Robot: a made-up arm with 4 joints. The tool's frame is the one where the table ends. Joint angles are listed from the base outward.
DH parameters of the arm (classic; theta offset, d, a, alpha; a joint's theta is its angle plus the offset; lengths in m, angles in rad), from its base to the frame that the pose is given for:
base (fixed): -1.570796 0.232 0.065 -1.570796
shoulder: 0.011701 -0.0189 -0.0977 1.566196
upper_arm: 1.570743 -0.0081 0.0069 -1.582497
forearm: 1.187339 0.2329 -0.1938 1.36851
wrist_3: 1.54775 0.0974 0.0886 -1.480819
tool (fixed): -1.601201 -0.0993 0 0
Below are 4 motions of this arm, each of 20 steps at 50 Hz.
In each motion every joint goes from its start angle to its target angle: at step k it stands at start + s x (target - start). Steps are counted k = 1, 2, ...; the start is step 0. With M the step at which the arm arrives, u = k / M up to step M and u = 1 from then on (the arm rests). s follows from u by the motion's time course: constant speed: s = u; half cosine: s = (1 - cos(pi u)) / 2; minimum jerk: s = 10 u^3 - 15 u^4 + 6 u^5.
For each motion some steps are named. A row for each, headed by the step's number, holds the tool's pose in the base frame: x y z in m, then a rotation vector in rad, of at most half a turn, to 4 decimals.
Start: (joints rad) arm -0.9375 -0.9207 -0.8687 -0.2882
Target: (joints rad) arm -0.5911 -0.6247 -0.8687 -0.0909
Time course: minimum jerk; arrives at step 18
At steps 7, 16, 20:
7: 0.1837 0.2252 0.0396 -1.5134 -1.2870 -0.3153
16: 0.1316 0.3076 0.0841 -1.0933 -1.1953 -0.1621
20: 0.1306 0.3089 0.0851 -1.0861 -1.1941 -0.1597

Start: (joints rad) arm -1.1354 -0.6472 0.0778 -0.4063
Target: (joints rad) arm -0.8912 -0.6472 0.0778 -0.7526
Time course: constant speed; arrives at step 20
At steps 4, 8, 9, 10, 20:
4: 0.2025 0.1345 0.0175 -1.6448 -0.3941 -0.4850
8: 0.1990 0.1395 0.0342 -1.6641 -0.3726 -0.5120
9: 0.1981 0.1406 0.0384 -1.6690 -0.3670 -0.5186
10: 0.1971 0.1417 0.0426 -1.6738 -0.3613 -0.5251
20: 0.1873 0.1506 0.0857 -1.7227 -0.2992 -0.5851

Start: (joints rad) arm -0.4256 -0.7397 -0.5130 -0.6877
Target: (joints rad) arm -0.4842 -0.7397 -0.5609 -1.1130
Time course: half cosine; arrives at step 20
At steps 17, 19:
17: 0.1237 0.2013 0.2187 -1.8186 -0.7278 -0.9564
19: 0.1215 0.2006 0.2194 -1.8392 -0.7269 -0.9678

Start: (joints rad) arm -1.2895 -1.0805 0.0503 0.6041
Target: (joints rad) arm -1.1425 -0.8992 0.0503 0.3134
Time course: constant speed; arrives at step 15
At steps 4, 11, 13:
4: 0.3122 0.1649 0.0188 -0.8655 -0.7590 -0.3986
11: 0.2940 0.1720 0.0130 -0.9250 -0.6707 -0.4184
13: 0.2883 0.1744 0.0119 -0.9421 -0.6463 -0.4214

